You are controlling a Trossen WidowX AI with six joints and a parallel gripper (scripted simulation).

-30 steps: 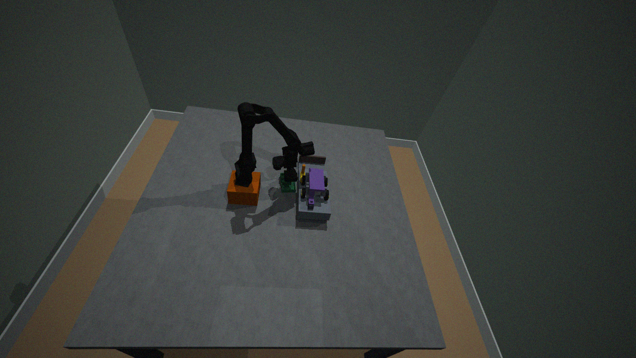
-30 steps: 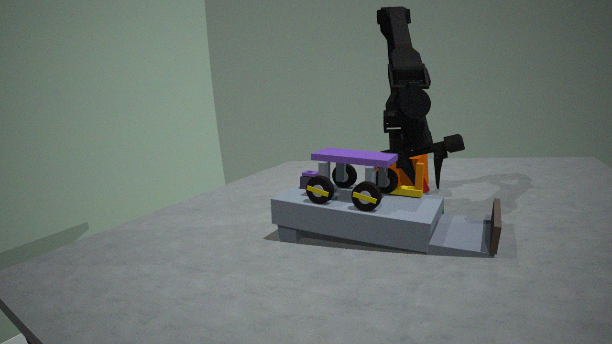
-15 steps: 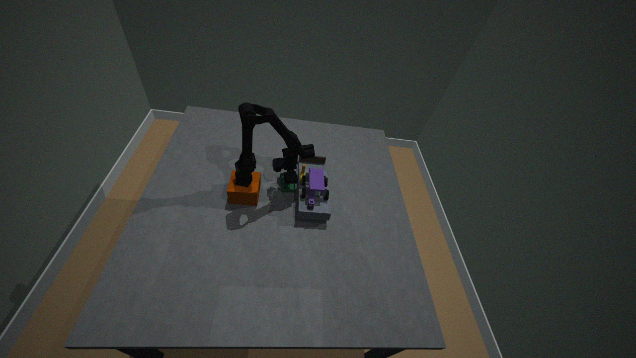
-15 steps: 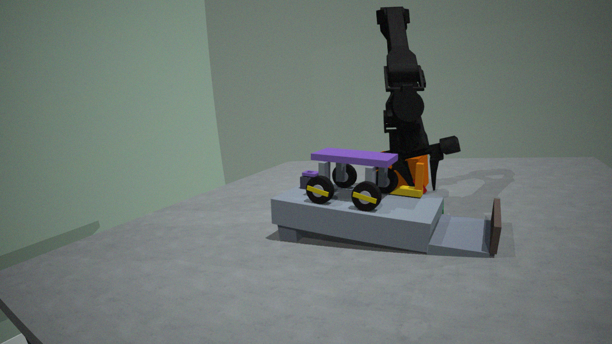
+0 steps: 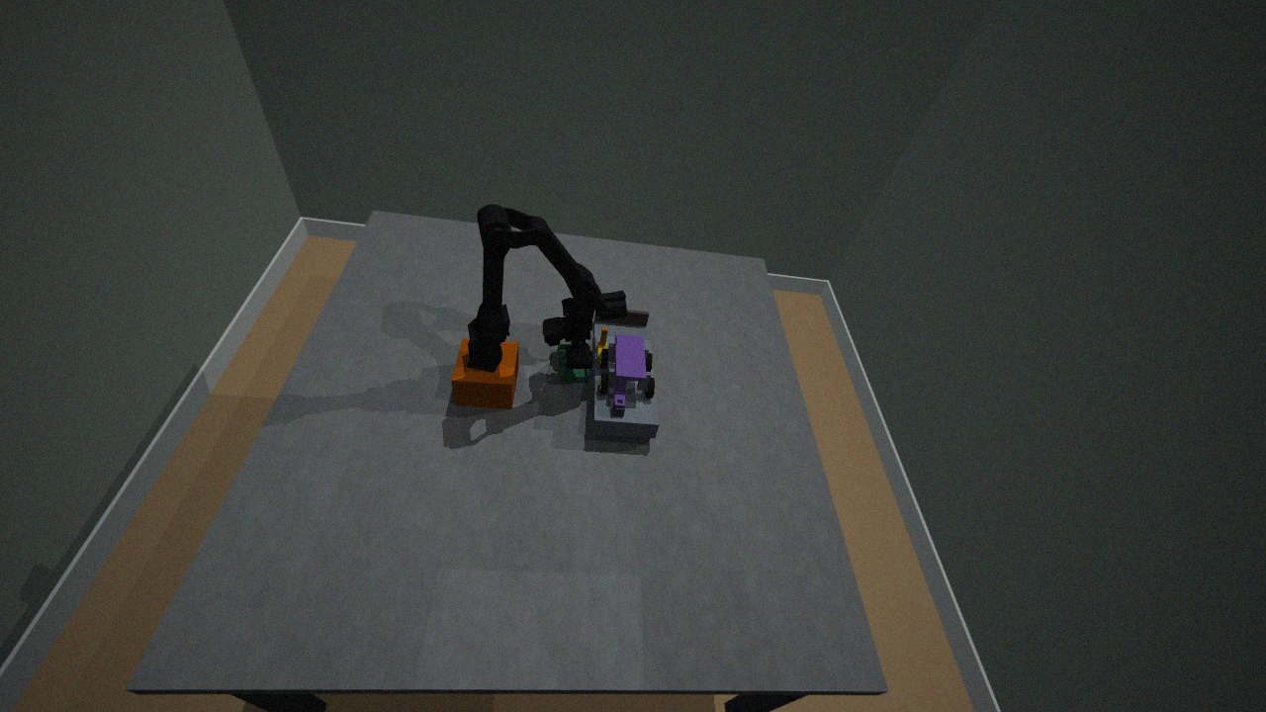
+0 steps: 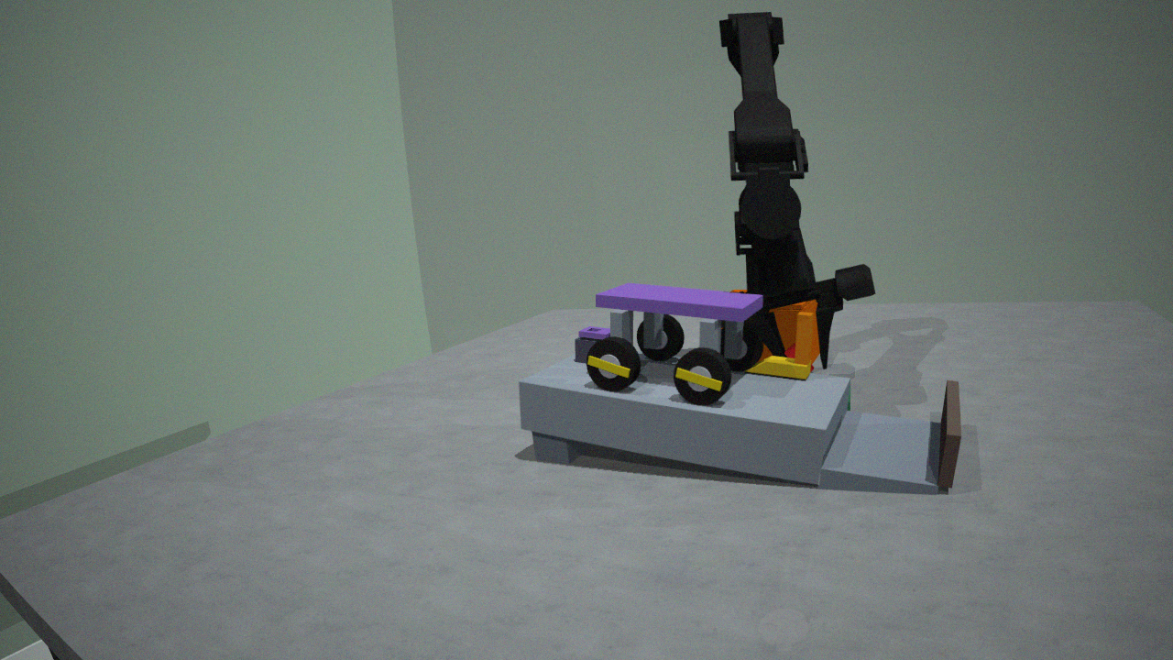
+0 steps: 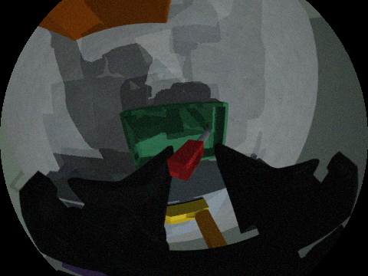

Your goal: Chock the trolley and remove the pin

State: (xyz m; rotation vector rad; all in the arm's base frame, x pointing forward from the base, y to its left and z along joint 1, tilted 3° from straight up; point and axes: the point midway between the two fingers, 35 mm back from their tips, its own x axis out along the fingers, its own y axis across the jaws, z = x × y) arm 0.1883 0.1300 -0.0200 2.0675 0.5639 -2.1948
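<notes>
The green tray lies 5 cm below my gripper tip and 1 cm to the right of it. From my gripper tip the other things lie so: red-headed stop pin right at my gripper tip; then grey ramp 14 cm ahead, 7 cm to the right; then yellow chock 7 cm ahead, 4 cm above.
</notes>
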